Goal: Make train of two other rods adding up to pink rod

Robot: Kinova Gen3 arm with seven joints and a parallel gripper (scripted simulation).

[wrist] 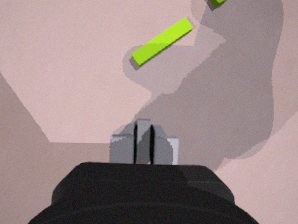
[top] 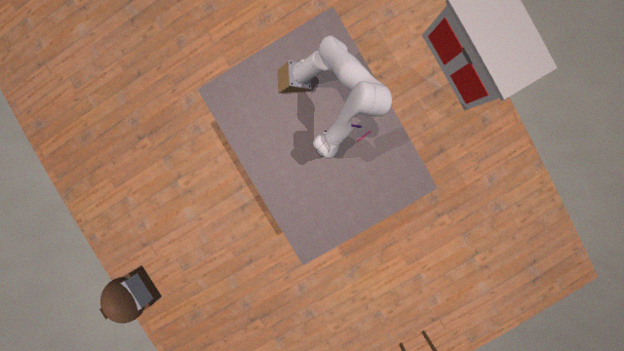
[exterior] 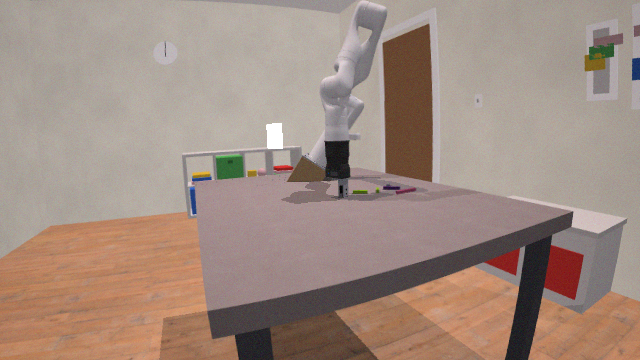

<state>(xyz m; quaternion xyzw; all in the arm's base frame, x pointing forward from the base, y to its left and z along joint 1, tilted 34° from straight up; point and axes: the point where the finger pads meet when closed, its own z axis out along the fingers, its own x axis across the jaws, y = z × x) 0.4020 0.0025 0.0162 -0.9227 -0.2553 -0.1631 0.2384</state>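
My gripper is now 10 mm above the dark grey rod. From my hand the other things lie so: pink rod 220 mm to the left, 10 mm below, 10 mm ahead; then purple rod 200 mm to the left, 60 mm behind, 10 mm below.
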